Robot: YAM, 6 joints.
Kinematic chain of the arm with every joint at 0, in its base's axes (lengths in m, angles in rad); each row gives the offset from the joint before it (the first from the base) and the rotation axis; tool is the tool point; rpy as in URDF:
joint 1: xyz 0 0 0.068 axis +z
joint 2: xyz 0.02 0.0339 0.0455 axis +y
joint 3: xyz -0.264 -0.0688 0 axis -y
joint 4: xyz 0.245 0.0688 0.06 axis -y
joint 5: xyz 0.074 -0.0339 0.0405 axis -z
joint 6: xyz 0.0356 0 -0.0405 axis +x
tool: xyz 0 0 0 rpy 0 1.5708 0
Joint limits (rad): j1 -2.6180..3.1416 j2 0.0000..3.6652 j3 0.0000..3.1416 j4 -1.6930..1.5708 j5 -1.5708..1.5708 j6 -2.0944..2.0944
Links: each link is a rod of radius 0.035 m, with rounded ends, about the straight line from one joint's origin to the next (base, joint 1, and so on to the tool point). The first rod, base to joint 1, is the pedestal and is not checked.
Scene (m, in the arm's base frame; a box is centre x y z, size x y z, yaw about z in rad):
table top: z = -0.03
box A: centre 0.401 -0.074 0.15 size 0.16 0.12 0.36 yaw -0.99
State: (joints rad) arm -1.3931 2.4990 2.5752 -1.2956 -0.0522 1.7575
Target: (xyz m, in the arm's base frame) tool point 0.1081 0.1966 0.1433
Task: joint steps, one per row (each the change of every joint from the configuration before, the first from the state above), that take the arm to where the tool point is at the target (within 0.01 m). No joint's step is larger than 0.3 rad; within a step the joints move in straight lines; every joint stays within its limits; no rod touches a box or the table.
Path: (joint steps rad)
1: 0.1259 -0.2548 0.0838 0.0643 0.1612 0.0196
2: 0.1259 -0.2548 0.0837 0.0644 0.1612 0.0196
3: 0.1259 -0.2547 0.0838 0.0643 0.1612 0.0196
4: 0.1258 -0.2548 0.0837 0.0644 0.1612 0.0196
5: 0.1259 -0.2548 0.0838 0.0643 0.1611 0.0196
6: 0.1259 -0.2548 0.0837 0.0643 0.1612 0.0196
7: 0.2364 0.1427 -0.2908 -0.1119 -0.1779 -0.0168
8: 0.2363 0.1426 -0.2908 -0.1119 -0.1778 -0.0168
9: 0.2363 0.1426 -0.2908 -0.1119 -0.1779 -0.0168
10: 0.2364 0.1427 -0.2908 -0.1119 -0.1779 -0.0168
11: 0.2363 0.1426 -0.2908 -0.1120 -0.1779 -0.0168
12: 0.2363 0.1426 -0.2908 -0.1119 -0.1779 -0.0168
13: 0.2364 0.1427 -0.2909 -0.1119 -0.1779 -0.0168

